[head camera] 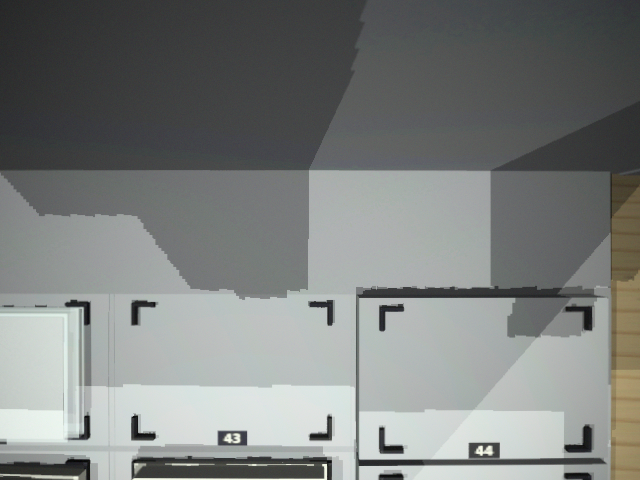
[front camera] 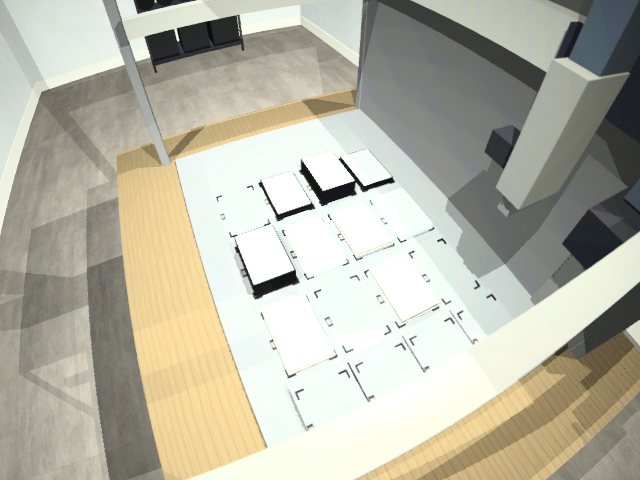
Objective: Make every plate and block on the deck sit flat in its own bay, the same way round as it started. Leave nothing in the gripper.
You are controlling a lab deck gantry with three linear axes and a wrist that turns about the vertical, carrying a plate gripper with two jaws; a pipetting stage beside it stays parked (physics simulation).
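Frame: origin at the robot's base, x ahead, y right, z down, level; metres.
Seen in the pictures: robot's base, link origin: (front camera: 217, 198).
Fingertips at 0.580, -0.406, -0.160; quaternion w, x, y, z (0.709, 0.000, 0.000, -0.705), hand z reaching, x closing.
Offsets run from my fingertips to a thing's top centre, as dx, dy, dz. "*": to the spot under its first point.
Black-sided blocks with white tops {-0.352, +0.363, +0.118} (front camera: 264, 254) {-0.516, +0.256, +0.146} (front camera: 285, 192) {-0.516, +0.149, +0.118} (front camera: 328, 169) {-0.516, +0.042, +0.146} (front camera: 366, 165) lie in bays in the front view. Cream plates {-0.188, +0.363, +0.146} (front camera: 298, 334) {-0.188, +0.145, +0.143} (front camera: 404, 286) {-0.350, +0.150, +0.143} (front camera: 360, 227) and pale plates {-0.352, +0.256, +0.146} (front camera: 315, 245) {-0.352, +0.043, +0.146} (front camera: 404, 212) lie in other bays. All look flat and in line with their corner marks. In the head view, a clear plate {* -0.313, +0.029, +0.146} (head camera: 31, 356) lies left of bay 43, and a plate edge {* -0.187, +0.104, +0.149} (head camera: 230, 472) shows below that bay. My gripper's dark body hangs at the right edge of the front view, above the deck; its jaws cannot be made out, nor whether they hold anything.
Bay 43 {* -0.189, +0.033, +0.160} (head camera: 231, 356) and bay 44 {* -0.036, +0.038, +0.146} (head camera: 465, 372) hold no plate. The pale pipetting stage (front camera: 558, 134) hangs at the upper right of the front view. The dark back wall (front camera: 439, 103) stands behind the deck. A pale frame beam (front camera: 413, 403) crosses the foreground.
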